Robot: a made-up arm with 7 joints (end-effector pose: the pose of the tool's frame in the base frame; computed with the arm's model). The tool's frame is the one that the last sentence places. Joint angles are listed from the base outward.
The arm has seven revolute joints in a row. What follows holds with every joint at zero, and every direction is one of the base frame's. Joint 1 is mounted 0.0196 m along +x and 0.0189 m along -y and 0.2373 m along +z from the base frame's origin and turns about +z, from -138.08 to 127.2 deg. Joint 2 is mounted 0.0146 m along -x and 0.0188 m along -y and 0.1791 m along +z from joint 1 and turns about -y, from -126.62 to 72.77 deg. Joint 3 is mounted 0.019 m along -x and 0.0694 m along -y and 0.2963 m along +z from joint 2 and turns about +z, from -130.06 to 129.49 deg. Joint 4 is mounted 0.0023 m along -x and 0.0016 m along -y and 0.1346 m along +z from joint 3 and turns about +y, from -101.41 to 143.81 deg. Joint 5 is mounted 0.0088 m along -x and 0.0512 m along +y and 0.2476 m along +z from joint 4 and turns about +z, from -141.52 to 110.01 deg. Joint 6 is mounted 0.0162 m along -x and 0.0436 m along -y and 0.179 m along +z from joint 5 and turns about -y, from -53.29 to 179.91 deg. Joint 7 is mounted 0.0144 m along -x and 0.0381 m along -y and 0.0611 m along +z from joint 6 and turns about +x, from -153.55 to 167.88 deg. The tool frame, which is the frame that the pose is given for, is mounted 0.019 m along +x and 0.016 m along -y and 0.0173 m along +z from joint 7; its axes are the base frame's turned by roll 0, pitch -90 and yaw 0 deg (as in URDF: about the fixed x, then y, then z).
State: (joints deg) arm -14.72 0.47 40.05 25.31 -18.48 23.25 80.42
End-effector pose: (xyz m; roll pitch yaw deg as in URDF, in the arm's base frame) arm 0.0965 -0.0688 1.3056 89.51 -17.55 -81.46
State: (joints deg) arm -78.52 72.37 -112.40 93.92 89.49 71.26 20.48
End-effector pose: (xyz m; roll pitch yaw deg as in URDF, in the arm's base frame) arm -0.5310 0.2505 0.3000 -39.80 83.99 -25.87
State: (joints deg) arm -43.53 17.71 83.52 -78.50 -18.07 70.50 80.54
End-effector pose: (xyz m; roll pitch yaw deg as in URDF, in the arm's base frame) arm -0.4918 -0.2892 0.8078 -118.84 8.55 -57.79
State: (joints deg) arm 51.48 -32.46 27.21 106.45 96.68 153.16 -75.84
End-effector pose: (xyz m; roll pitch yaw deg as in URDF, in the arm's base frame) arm 0.1927 0.2942 0.4985 -26.86 -47.56 36.84
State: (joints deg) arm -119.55 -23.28 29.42 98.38 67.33 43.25 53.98
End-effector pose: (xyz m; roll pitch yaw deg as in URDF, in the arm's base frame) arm -0.1228 -0.4744 0.5305 35.83 57.50 -172.63
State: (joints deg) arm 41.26 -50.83 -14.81 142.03 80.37 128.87 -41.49
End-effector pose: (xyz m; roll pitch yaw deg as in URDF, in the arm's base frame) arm 0.2550 -0.0539 0.3646 -45.48 -23.02 6.40
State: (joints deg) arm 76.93 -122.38 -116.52 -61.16 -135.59 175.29 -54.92
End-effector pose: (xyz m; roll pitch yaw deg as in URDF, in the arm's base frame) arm -0.0477 0.3365 -0.0824 -16.84 -35.44 42.18
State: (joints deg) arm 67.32 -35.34 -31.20 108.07 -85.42 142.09 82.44
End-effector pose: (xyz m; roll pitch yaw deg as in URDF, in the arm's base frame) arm 0.4287 0.3870 0.5399 27.20 -43.89 58.74
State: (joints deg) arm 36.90 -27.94 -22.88 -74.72 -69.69 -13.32 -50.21
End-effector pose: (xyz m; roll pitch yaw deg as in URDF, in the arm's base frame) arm -0.2278 -0.0481 1.0749 -149.25 -71.96 98.67
